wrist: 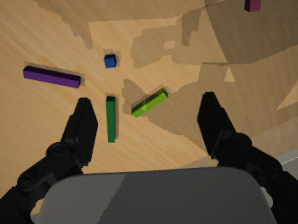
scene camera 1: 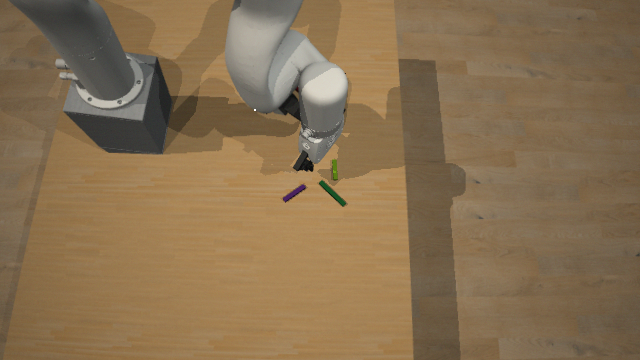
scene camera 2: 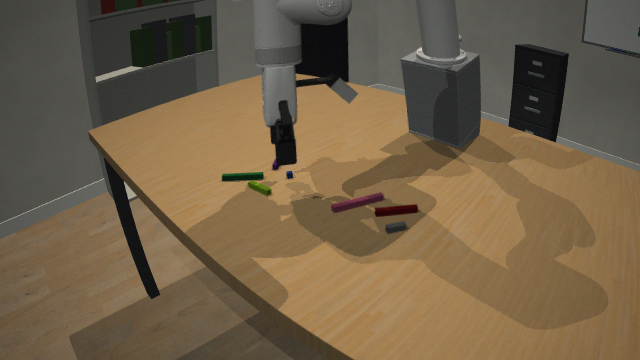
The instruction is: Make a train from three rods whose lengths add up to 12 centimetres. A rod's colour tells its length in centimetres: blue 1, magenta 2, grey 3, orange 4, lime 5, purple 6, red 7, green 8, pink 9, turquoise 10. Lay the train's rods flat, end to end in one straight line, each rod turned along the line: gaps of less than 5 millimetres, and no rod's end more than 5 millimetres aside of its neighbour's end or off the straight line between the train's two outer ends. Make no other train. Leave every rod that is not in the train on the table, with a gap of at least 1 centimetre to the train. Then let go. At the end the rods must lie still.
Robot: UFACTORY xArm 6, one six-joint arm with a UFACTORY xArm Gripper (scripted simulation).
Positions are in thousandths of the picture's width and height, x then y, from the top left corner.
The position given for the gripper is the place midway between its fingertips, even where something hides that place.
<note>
In view: the gripper (scene camera 2: 443, 424).
The gripper shows as well in the wrist view (wrist: 495, 484) and in scene camera 1 (scene camera 1: 499, 421).
</note>
